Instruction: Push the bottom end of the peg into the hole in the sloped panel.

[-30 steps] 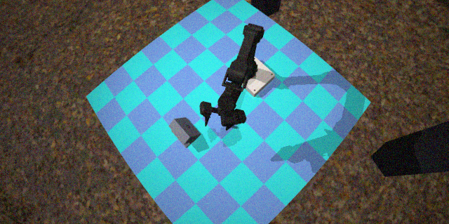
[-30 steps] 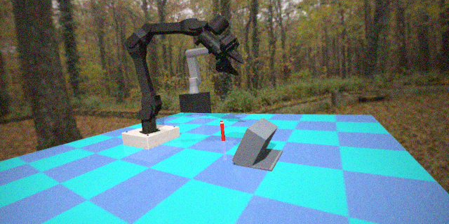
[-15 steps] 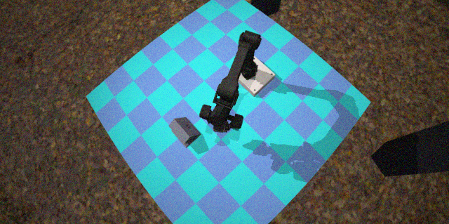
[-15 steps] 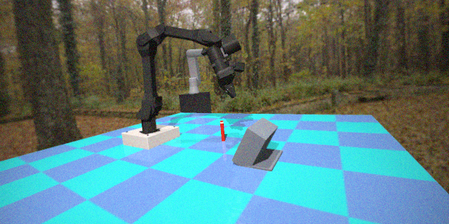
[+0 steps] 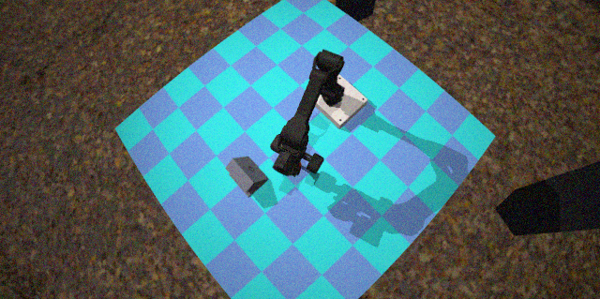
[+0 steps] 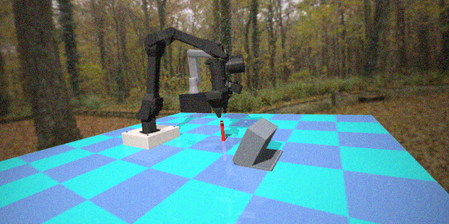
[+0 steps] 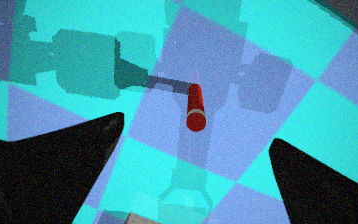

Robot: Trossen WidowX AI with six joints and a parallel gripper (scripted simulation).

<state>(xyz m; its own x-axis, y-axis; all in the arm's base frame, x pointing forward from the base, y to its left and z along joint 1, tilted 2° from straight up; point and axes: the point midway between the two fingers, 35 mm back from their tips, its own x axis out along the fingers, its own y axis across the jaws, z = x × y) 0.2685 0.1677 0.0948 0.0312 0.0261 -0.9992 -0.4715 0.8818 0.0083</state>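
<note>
Right now my gripper tip is 40 mm above the red peg. The rest, counted from my gripper tip: grey sloped panel (190 mm ahead, 70 mm to the right, 60 mm below).
</note>
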